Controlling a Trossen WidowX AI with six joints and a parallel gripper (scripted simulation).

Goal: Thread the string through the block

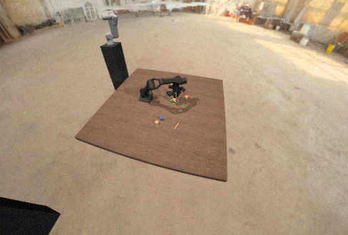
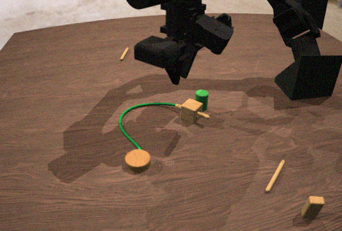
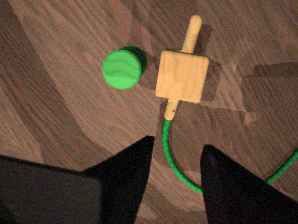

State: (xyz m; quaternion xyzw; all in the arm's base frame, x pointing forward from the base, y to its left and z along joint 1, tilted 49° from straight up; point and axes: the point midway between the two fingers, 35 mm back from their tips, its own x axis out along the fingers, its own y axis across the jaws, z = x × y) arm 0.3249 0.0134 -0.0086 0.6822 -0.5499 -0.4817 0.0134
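Now: the thin wooden stick 60 mm below my gripper tip, 10 mm to the left of it and 10 mm behind it. Round my gripper tip: blue cylinder (260 mm to the right, 80 mm behind, 60 mm below); then round wooden button (120 mm to the left, 100 mm ahead, 60 mm below); then green cylinder (50 mm below, 50 mm behind, 10 mm to the right).
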